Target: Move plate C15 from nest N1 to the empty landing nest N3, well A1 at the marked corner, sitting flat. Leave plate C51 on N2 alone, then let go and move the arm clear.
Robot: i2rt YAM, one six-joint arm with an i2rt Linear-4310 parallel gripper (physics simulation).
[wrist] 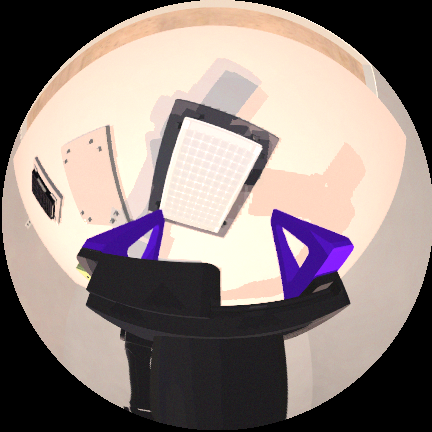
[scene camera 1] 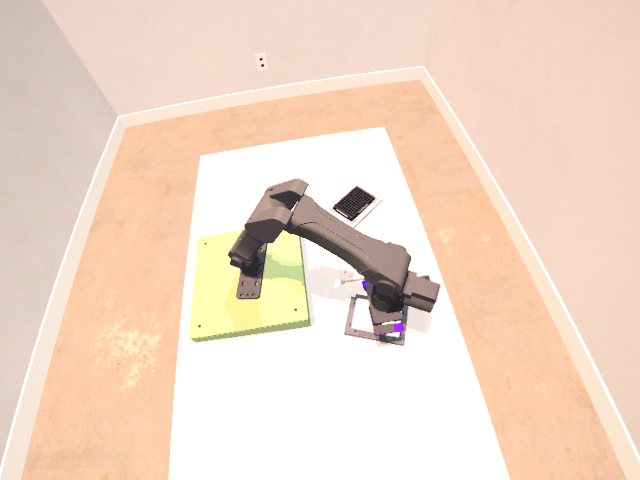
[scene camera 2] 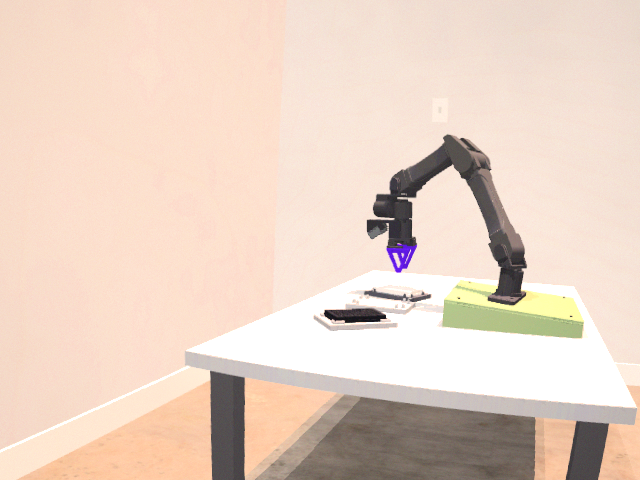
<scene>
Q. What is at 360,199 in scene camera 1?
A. A white-framed black grid plate.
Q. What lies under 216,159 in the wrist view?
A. A white gridded plate.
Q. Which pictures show my gripper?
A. The wrist view, scene camera 1 and scene camera 2: all of them.
</scene>
